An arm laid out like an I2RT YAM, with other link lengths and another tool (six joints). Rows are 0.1 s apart.
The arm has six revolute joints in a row. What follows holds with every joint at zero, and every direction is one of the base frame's. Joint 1 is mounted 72.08 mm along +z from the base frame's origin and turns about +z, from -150 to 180 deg. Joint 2 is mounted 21.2 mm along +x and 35.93 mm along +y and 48.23 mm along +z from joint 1 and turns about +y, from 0 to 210 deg. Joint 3 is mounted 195.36 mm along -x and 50.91 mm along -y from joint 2 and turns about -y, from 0 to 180 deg. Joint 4 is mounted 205.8 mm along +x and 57.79 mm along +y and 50.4 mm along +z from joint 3 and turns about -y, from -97 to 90 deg. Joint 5 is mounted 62.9 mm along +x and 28.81 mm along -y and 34.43 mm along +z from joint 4 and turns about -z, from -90 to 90 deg. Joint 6 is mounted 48.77 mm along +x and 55.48 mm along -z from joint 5 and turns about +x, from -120 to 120 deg. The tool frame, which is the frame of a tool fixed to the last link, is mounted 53 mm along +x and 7 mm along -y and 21 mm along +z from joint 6; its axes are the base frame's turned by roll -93.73, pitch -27.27 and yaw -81.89 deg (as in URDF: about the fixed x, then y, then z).
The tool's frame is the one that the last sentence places.
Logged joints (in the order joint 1, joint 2, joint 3, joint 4, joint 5, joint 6), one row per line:
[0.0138 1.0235 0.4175 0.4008 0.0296 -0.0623]
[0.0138 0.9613 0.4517 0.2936 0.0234 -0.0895]
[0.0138 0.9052 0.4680 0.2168 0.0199 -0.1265]
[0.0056 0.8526 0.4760 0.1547 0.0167 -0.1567]
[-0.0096 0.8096 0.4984 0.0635 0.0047 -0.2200]
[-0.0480 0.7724 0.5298 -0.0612 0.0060 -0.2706]
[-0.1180 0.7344 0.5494 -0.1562 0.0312 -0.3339]
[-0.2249 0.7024 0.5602 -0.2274 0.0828 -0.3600]
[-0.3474 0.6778 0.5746 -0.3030 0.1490 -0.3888]
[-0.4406 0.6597 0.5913 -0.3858 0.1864 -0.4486]
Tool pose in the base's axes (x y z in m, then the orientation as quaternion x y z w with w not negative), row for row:
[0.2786 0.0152 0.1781 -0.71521 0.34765 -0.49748 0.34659]
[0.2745 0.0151 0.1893 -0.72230 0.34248 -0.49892 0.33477]
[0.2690 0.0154 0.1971 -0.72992 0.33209 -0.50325 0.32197]
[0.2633 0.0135 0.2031 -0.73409 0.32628 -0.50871 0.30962]
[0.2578 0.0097 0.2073 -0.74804 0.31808 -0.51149 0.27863]
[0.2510 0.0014 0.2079 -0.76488 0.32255 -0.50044 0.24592]
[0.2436 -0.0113 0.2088 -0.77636 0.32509 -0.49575 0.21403]
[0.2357 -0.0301 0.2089 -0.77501 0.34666 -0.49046 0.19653]
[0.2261 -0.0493 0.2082 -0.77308 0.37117 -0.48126 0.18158]
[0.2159 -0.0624 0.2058 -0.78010 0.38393 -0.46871 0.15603]
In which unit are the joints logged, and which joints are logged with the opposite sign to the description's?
The joints are logged in radians. Opposite sign: joint 5.
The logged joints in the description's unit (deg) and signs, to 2 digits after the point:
[0.79 58.64 23.92 22.96 -1.70 -3.57]
[0.79 55.08 25.88 16.82 -1.34 -5.13]
[0.79 51.86 26.81 12.42 -1.14 -7.25]
[0.32 48.85 27.27 8.86 -0.96 -8.98]
[-0.55 46.39 28.56 3.64 -0.27 -12.61]
[-2.75 44.26 30.36 -3.51 -0.34 -15.50]
[-6.76 42.08 31.48 -8.95 -1.79 -19.13]
[-12.89 40.24 32.10 -13.03 -4.74 -20.63]
[-19.90 38.84 32.92 -17.36 -8.54 -22.28]
[-25.24 37.80 33.88 -22.10 -10.68 -25.70]

